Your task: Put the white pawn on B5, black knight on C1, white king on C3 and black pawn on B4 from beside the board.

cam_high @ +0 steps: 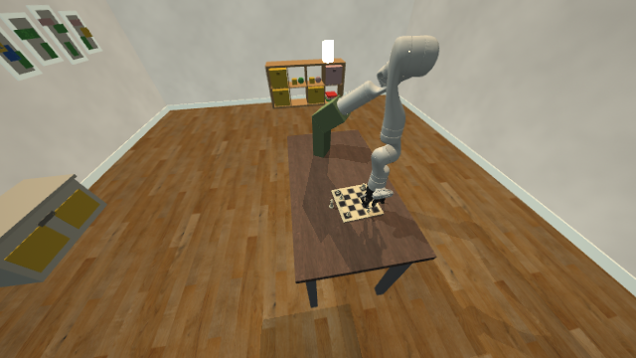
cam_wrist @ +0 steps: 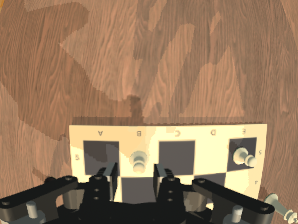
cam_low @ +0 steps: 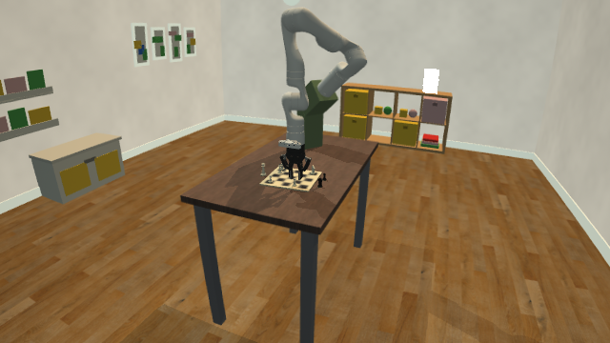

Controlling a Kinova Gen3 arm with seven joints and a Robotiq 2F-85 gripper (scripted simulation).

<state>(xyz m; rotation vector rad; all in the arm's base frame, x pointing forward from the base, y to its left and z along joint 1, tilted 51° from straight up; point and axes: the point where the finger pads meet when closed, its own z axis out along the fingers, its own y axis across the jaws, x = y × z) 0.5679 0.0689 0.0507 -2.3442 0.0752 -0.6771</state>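
Now: the black knight 9 cm to the left of my hand, 5 cm behind it and 4 cm below it. Round my hand: black pawn: 12 cm behind, 8 cm to the left, 4 cm below; chessboard: 6 cm behind, 5 cm to the right, 5 cm below; white king: 19 cm to the right, 4 cm behind, 2 cm below.
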